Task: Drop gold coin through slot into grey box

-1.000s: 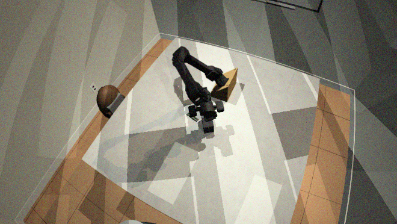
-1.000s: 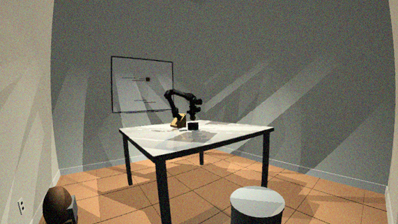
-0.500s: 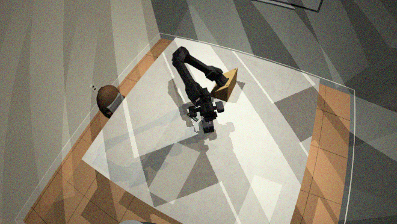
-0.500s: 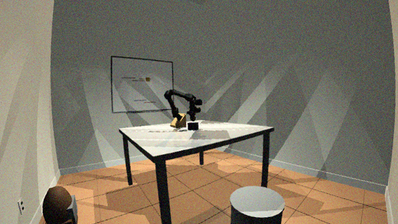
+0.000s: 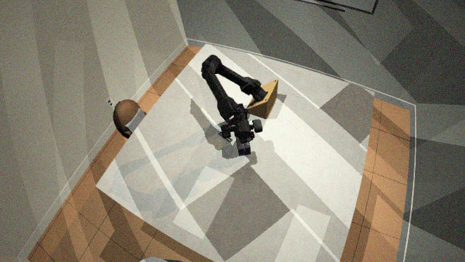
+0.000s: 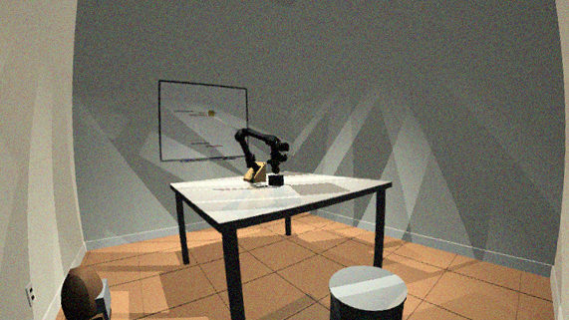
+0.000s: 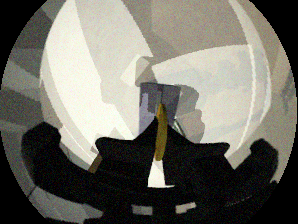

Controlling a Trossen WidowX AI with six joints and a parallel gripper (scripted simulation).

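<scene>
Right now the gold coin is 20 mm above my gripper tip.
</scene>
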